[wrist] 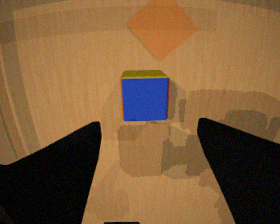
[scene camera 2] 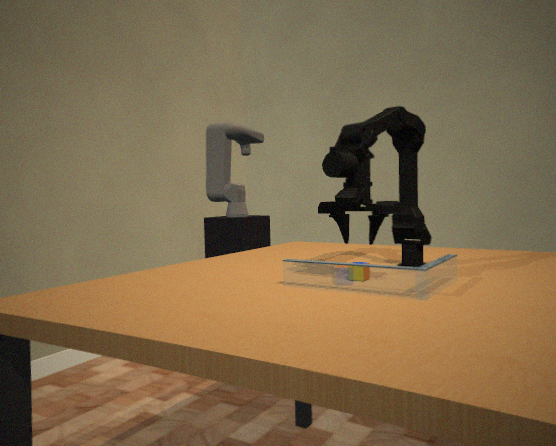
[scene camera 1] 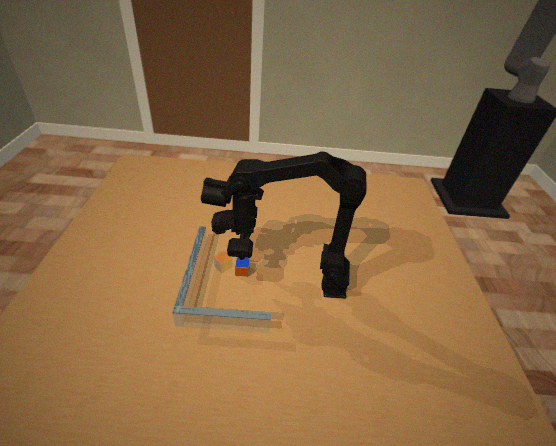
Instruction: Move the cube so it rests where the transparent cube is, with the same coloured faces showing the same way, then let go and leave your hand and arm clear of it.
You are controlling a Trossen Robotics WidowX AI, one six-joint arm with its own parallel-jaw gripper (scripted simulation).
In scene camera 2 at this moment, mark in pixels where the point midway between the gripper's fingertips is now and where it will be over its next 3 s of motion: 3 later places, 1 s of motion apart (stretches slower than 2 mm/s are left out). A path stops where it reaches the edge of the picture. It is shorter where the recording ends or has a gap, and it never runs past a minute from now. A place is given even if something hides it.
My gripper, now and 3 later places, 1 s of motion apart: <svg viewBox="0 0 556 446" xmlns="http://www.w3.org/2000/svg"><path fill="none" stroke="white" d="M358 244L359 229L358 244L358 255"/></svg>
